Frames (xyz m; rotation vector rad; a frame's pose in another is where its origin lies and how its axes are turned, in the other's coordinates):
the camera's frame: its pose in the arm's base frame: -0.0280 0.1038 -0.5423 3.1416 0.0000 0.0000
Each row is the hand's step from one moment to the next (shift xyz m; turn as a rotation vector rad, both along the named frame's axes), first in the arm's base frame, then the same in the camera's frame.
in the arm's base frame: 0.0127 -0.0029 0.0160 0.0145 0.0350 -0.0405
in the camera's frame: 0.0127 0.0029 -0.0160 0.0145 -0.0350 0.0405
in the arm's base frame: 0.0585 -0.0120 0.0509 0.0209 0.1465 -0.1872
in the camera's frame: 0.0585 0.0120 -0.0509 0.0209 -0.1465 0.1872
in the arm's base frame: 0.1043 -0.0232 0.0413 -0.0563 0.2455 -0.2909
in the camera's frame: 0.1043 0.0232 -0.0413 -0.0563 -0.2455 0.2909
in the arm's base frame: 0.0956 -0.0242 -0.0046 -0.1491 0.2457 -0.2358
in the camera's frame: 0.0956 0.0242 0.0046 -0.1491 -0.2457 0.2358
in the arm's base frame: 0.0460 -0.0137 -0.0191 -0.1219 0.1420 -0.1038
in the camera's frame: 0.0460 0.0137 0.0191 -0.1219 -0.1420 0.1038
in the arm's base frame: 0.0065 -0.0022 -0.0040 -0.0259 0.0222 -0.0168
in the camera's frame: 0.0065 0.0022 0.0040 -0.0259 -0.0222 0.0168
